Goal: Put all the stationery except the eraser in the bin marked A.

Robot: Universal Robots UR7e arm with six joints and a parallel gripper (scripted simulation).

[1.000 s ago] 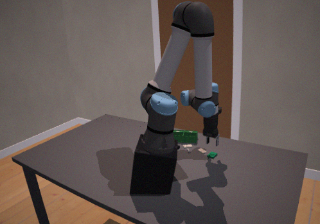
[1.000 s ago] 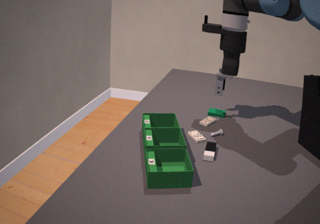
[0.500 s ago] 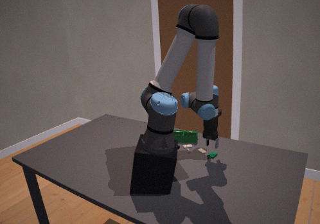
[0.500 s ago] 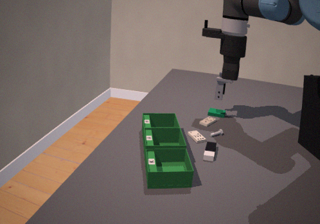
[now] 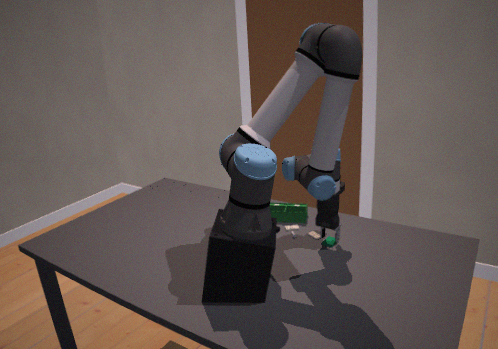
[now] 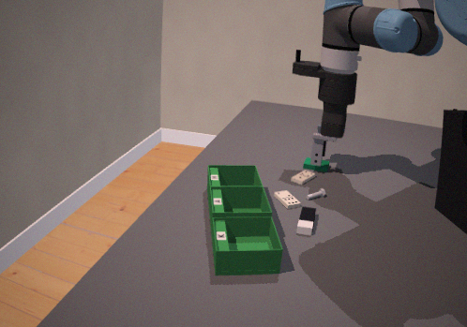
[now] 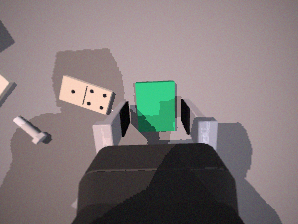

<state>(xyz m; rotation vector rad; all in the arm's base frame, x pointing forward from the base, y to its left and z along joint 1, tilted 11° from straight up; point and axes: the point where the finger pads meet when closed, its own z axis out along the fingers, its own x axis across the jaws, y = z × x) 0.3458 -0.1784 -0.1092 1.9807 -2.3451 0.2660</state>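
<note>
Right now my hand is 30 mm above the green block. From my hand the other things lie so: bolt: 140 mm to the left, 30 mm below; then black-and-white block: 20 mm ahead, 250 mm to the left, 30 mm below; then domino: 30 mm ahead, 60 mm to the left, 30 mm below.
</note>
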